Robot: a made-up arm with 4 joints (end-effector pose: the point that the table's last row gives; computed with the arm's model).
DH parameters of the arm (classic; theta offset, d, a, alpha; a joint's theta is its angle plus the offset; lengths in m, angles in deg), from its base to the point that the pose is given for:
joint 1: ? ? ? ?
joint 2: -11.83 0 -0.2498 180
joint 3: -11.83 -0.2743 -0.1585 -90
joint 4: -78.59 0 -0.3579 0
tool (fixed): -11.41 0.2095 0 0
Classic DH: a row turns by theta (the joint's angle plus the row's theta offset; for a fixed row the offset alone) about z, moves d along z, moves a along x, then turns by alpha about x.
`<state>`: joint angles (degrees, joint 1 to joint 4).
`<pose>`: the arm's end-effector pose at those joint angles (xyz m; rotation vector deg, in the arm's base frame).
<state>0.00 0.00 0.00 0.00</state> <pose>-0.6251 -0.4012 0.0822 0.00 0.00 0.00</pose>
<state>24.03 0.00 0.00 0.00</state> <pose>-0.4076 -0.6210 0.0822 0.00 0.00 24.03</pose>
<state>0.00 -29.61 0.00 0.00</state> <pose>-0.6251 -0.4175 -0.1726 29.61 0.00 0.00</pose>
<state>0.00 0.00 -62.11 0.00</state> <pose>-0.6251 -0.0940 0.1734 -62.11 0.00 0.00</pose>
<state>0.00 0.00 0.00 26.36</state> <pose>-0.5572 -0.5496 0.0822 0.00 0.00 26.36</pose>
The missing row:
joint 1: 90 -0.0761 0.0726 -90
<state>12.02 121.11 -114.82 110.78</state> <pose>-0.1318 0.2173 -0.3399 90.91 -105.99 65.09</pose>
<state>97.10 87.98 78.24 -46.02</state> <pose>-0.0214 -0.5759 0.3653 -3.19 -9.55 50.95</pose>
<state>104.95 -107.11 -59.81 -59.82</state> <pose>0.0223 -0.5238 -0.0724 6.43 48.06 42.49</pose>
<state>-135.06 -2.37 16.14 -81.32</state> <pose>0.2334 0.3285 0.1177 -21.73 11.01 142.04</pose>
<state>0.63 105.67 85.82 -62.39</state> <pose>-0.5026 0.2674 0.3296 -17.76 -10.89 -61.12</pose>
